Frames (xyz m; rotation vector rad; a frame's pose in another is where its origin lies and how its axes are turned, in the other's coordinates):
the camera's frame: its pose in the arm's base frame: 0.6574 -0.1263 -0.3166 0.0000 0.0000 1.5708
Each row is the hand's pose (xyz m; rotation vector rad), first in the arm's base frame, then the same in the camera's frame.
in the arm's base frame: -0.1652 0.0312 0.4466 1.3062 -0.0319 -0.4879
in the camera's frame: 0.1575 0.8226 0.7632 1.0579 -1.1108 -1.7871
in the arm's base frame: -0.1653 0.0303 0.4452 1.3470 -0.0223 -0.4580
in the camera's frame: 0.1566 0.8227 0.7618 1.0940 -1.1308 -1.7414
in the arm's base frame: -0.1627 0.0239 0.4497 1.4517 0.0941 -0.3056
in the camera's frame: 0.1502 0.8201 0.7663 1.2459 -1.0942 -1.5499
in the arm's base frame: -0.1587 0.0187 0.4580 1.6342 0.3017 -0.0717
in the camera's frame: 0.1450 0.8161 0.7746 1.5013 -1.0334 -1.2313
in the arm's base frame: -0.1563 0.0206 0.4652 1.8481 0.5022 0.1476
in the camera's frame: 0.1469 0.8137 0.7818 1.7531 -1.0039 -0.8921
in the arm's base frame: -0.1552 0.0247 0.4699 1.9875 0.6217 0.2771
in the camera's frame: 0.1510 0.8126 0.7865 1.8990 -0.9940 -0.6745
